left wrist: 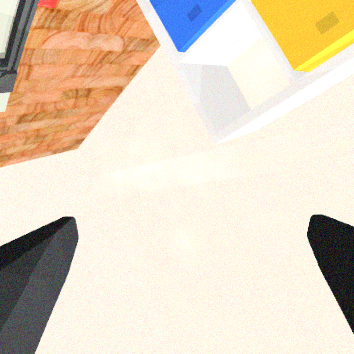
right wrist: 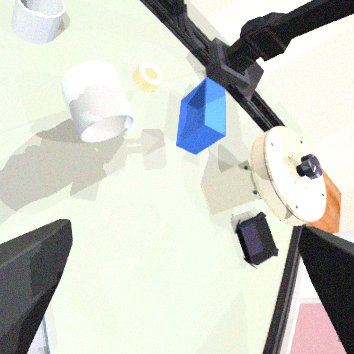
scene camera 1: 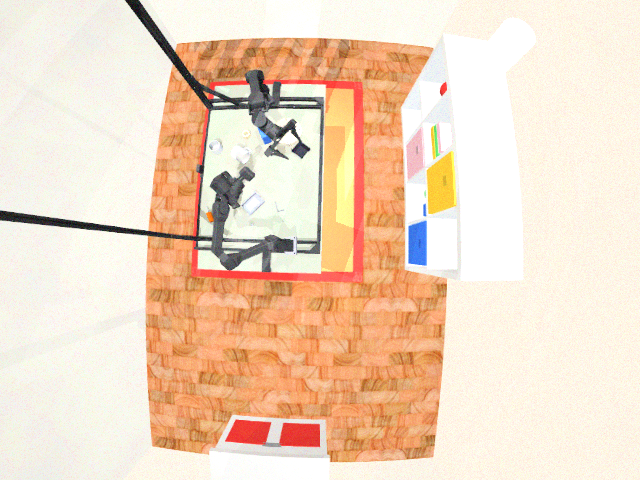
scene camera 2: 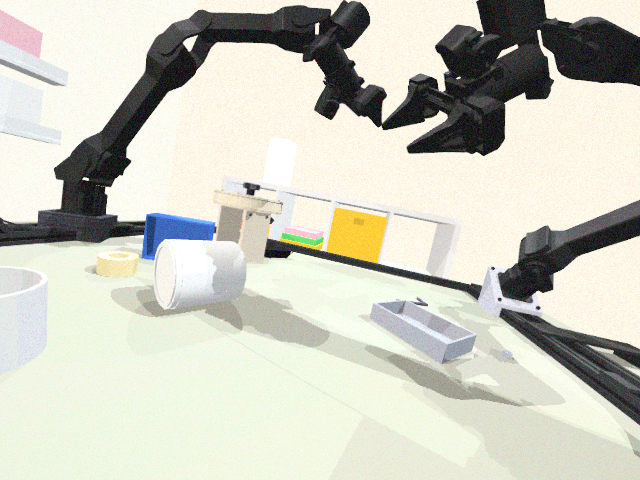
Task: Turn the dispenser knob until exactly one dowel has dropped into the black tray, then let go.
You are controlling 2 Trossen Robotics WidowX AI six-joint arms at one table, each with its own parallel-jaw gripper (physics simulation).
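Frame: origin at the left arm's base, x ahead, y left, z up, level; millimetres.
Where they show: left gripper, between the fingertips: (left wrist: 193,226) (scene camera 1: 295,151) (scene camera 2: 369,120); right gripper, between the fingertips: (right wrist: 188,234) (scene camera 2: 393,137); left arm's base, origin of its link: (right wrist: 232,60) (scene camera 2: 82,213); right arm's base, origin of its link: (scene camera 1: 289,245) (scene camera 2: 514,287).
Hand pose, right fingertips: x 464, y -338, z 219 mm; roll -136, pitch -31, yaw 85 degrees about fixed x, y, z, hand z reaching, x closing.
Observation:
Things, the pixels of their top centre, and the offset from my right fingertips. "*": a spot on its surface instead.
- cream dispenser, centre of its top: (right wrist: 299,170) (scene camera 2: 250,195) (scene camera 1: 287,130) 135 mm back, 322 mm left, 119 mm down
- black tray, centre of its top: (right wrist: 259,238) (scene camera 2: 273,246) (scene camera 1: 300,149) 50 mm back, 349 mm left, 242 mm down
- blue open box, centre of its top: (right wrist: 215,104) (scene camera 2: 183,218) (scene camera 1: 262,129) 264 mm back, 220 mm left, 186 mm down
- white tub, a spot on its surface: (scene camera 2: 201,273) * 222 mm back, 13 mm right, 213 mm down
- tan tape roll, centre of its top: (scene camera 2: 119,255) (right wrist: 150,72) 336 mm back, 125 mm left, 241 mm down
- grey tray, centre of its top: (scene camera 2: 422,317) (scene camera 1: 252,203) 69 mm ahead, 66 mm right, 241 mm down
- white cup, a spot on its surface: (right wrist: 37,25) * 331 mm back, 71 mm right, 229 mm down
The cream dispenser (scene camera 2: 256,237) (right wrist: 281,187) stands upright near the table's far edge, with its black knob (scene camera 2: 251,188) (right wrist: 309,166) on the round top. The black tray (right wrist: 256,239) lies beside its base in the right wrist view. No dowel can be made out; the tray's inside is dark. My left gripper (scene camera 2: 378,121) (left wrist: 193,226) is open and empty, high in the air, and the dispenser does not show in the left wrist view. My right gripper (scene camera 2: 395,139) (right wrist: 188,234) is open and empty, high above the table, apart from the knob.
A blue open box (scene camera 2: 180,235) (right wrist: 216,120) stands beside the dispenser. A white tub (scene camera 2: 201,273) (right wrist: 97,97) lies on its side near a tan tape roll (scene camera 2: 105,264). A grey tray (scene camera 2: 405,330) lies toward the right in scene camera 2. A white cup (right wrist: 37,25) stands farther off.

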